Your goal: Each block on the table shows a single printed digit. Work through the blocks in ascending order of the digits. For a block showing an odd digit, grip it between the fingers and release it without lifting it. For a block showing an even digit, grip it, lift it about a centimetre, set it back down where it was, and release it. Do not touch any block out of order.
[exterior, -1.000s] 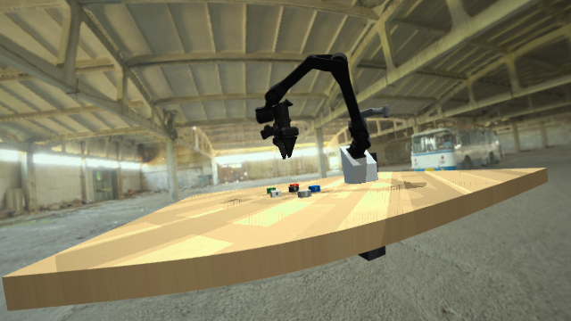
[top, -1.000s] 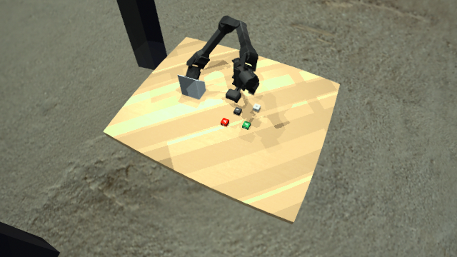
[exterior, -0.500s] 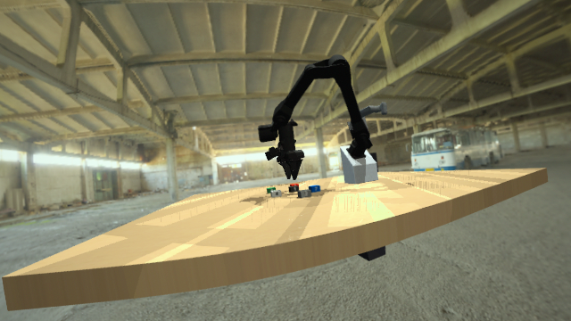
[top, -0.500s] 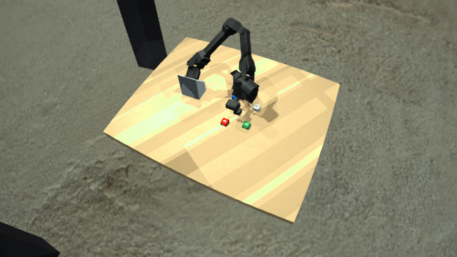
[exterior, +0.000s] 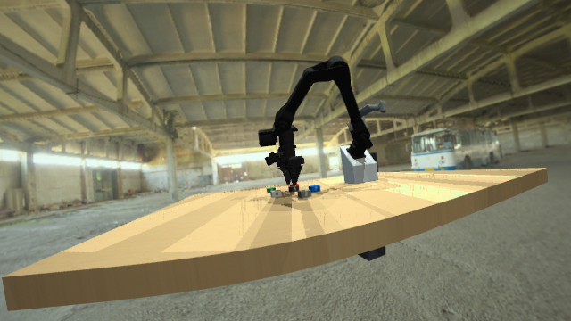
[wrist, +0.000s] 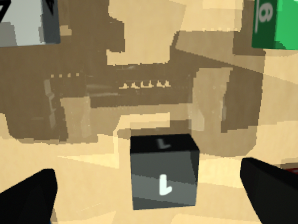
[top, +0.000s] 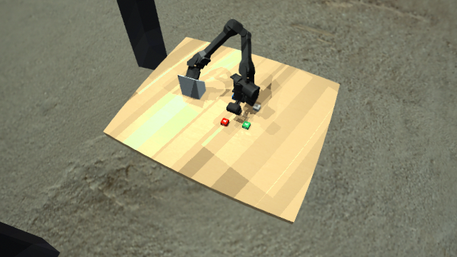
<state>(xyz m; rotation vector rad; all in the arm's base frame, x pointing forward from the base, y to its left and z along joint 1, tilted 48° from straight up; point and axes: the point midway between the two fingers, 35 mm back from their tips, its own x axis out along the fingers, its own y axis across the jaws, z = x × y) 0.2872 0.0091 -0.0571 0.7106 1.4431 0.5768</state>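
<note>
Now: the black block 1 cm behind my gripper tip, 1 cm to the right of it and 2 cm below it. Also, from my gripper tip: green block 6 cm ahead, 7 cm to the right, 2 cm below; then white block 7 cm ahead, 5 cm to the left, 2 cm below; then blue block 6 cm behind, 8 cm to the left, 2 cm below.
</note>
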